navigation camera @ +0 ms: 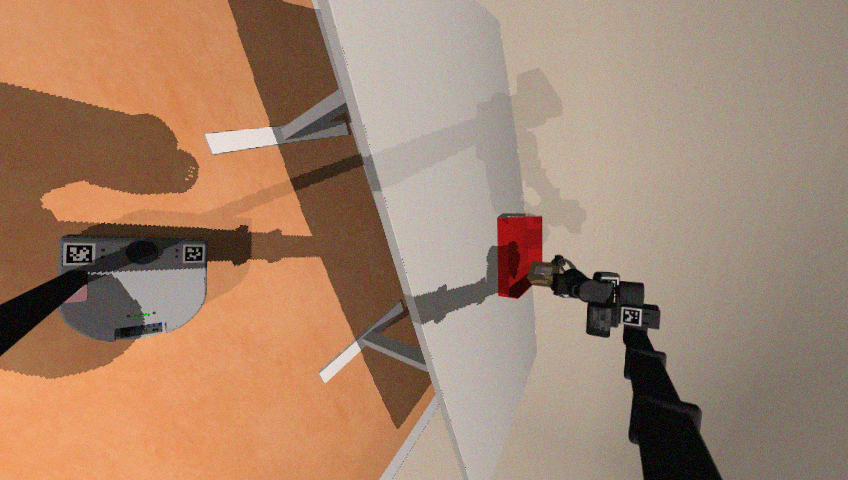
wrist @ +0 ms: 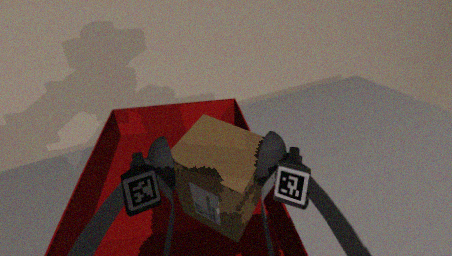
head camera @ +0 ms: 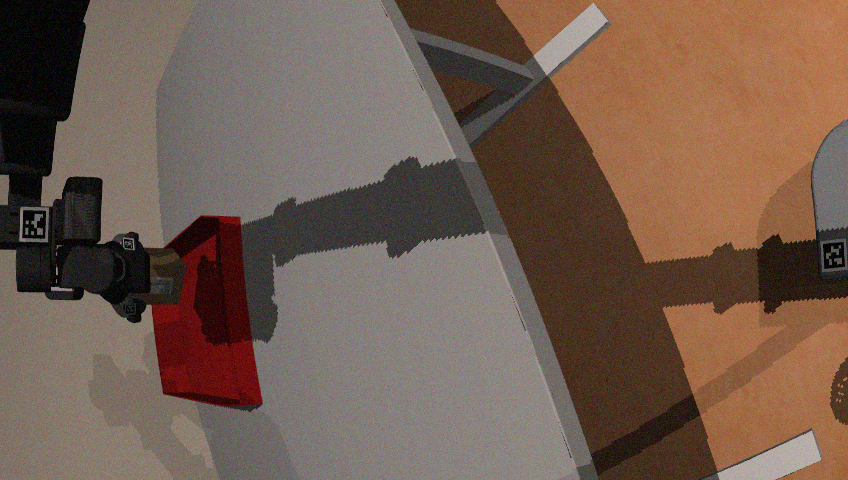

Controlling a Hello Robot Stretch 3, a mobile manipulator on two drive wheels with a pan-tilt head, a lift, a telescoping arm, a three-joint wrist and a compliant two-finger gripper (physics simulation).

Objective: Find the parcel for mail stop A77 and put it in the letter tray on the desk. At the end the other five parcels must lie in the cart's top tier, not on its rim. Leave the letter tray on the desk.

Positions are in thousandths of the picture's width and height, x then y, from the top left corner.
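You'd find my gripper in the head camera view (159, 578), and it's there in the wrist view (483, 600) and in the navigation camera view (656, 572) as well. There's also a red letter tray, which I can see in the head camera view (241, 722), in the wrist view (291, 510) and in the navigation camera view (613, 497).
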